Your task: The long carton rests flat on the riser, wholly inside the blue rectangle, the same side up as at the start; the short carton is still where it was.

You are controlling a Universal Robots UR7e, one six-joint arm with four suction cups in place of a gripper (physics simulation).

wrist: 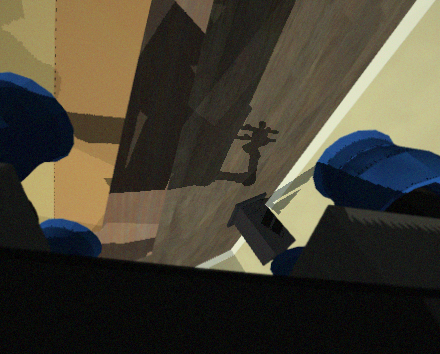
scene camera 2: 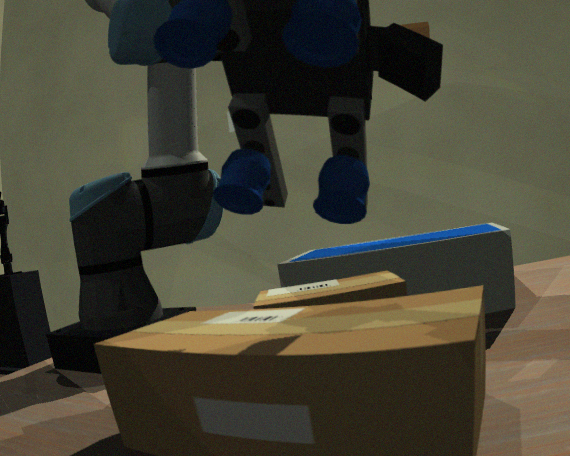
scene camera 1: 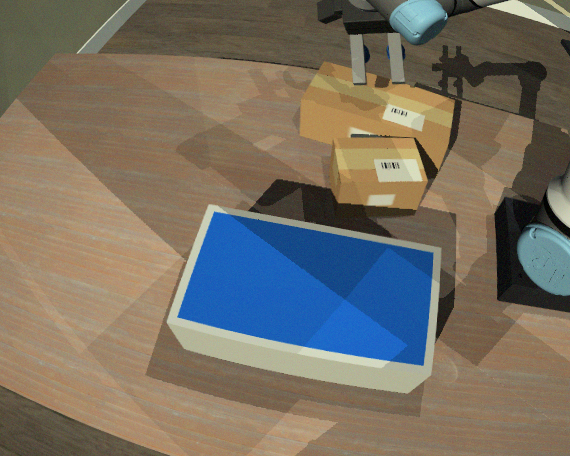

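Seen in the pictures: hand, tool point: [wrist: 193,210] [scene camera 2: 270,132]; arm's base, link origin: [scene camera 2: 121,319].
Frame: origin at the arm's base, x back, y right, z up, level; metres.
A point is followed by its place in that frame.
Note:
The long carton [scene camera 1: 315,115] {x -0.460, y 0.284, z 0.008 m} [scene camera 2: 300,380] {x -0.342, y 0.401, z 0.023 m} [wrist: 100,65] {x -0.374, y 0.386, z 0.040 m} lies flat on the table, its taped, labelled face up. The short carton [scene camera 1: 355,180] {x -0.393, y 0.094, z 0.040 m} [scene camera 2: 375,282] {x -0.399, y 0.162, z 0.040 m} stands between it and the riser, label up. The pale riser [scene camera 1: 300,362] {x -0.470, y -0.208, z 0.019 m} [scene camera 2: 425,270] {x -0.479, y -0.004, z 0.018 m} bears the blue rectangle [scene camera 1: 280,280] {x -0.503, y -0.102, z 0.057 m} [scene camera 2: 395,244] {x -0.443, y -0.063, z 0.057 m}, with no carton on it. My gripper [scene camera 1: 381,59] [scene camera 2: 280,110] {x -0.347, y 0.403, z 0.169 m} [wrist: 192,200] {x -0.347, y 0.403, z 0.169 m} is tilted above the long carton, its blue cups apart from the carton top in scene camera 2. The suction cups hold nothing. The riser and the short carton do not show in the wrist view.
The arm's dark base [scene camera 1: 515,250] {x -0.091, y -0.002, z 0.000 m} [scene camera 2: 75,347] {x 0.042, y 0.102, z -0.022 m} stands on the table [scene camera 1: 100,200] {x -0.884, y 0.104, z -0.063 m}, to the right in scene camera 1. A dark box [scene camera 2: 20,320] stands at the left in scene camera 2. The wrist view shows a dark boxy object [wrist: 262,230] near the wall.

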